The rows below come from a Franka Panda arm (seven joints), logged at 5 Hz.
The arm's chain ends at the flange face. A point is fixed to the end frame.
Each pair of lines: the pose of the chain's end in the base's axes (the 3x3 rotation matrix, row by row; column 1 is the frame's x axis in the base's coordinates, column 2 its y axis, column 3 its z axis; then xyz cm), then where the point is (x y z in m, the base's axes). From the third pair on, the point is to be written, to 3 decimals.
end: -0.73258, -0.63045, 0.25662; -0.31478, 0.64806, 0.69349; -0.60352, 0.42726, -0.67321; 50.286, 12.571, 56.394
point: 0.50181 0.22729 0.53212
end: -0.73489, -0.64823, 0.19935; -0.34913, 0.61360, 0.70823; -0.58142, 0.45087, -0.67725; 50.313, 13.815, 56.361
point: 0.49592 0.23967 0.53240
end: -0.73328, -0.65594, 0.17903; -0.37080, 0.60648, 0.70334; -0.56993, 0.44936, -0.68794; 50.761, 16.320, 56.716
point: 0.498 0.264 0.535
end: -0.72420, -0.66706, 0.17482; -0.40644, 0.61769, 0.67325; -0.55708, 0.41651, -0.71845; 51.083, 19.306, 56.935
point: 0.500 0.292 0.532
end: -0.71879, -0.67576, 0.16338; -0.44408, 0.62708, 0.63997; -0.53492, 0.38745, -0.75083; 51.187, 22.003, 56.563
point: 0.500 0.317 0.524
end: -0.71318, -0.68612, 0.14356; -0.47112, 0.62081, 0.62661; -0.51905, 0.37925, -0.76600; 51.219, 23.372, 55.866
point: 0.498 0.330 0.515
